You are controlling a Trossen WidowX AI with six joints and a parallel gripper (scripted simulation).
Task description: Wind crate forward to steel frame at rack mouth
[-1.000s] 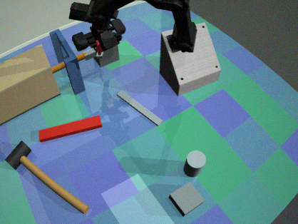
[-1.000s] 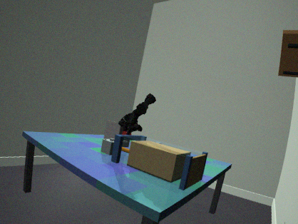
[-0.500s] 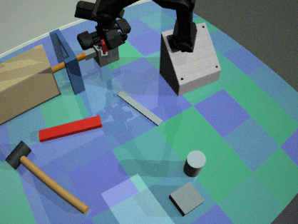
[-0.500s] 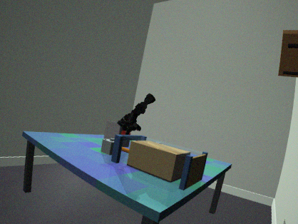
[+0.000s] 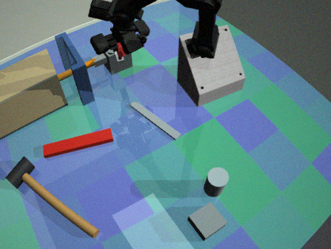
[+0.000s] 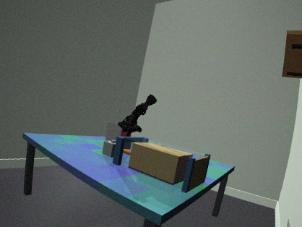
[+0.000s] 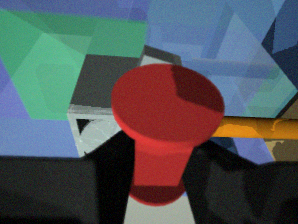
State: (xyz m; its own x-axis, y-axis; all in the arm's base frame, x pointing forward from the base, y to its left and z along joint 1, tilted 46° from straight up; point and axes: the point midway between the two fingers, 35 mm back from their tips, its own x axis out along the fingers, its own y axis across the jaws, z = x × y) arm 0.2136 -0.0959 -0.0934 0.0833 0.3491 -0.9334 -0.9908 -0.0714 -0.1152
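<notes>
My gripper tip is now 3 cm above the crank handle, 2 cm to the left of it and 1 cm past it. Round my gripper tip: grey flat bar 23 cm to the left, 13 cm below, 2 cm behind; then red knob 2 cm to the left; then grey winch 10 cm below, 9 cm to the right, 3 cm behind.
</notes>
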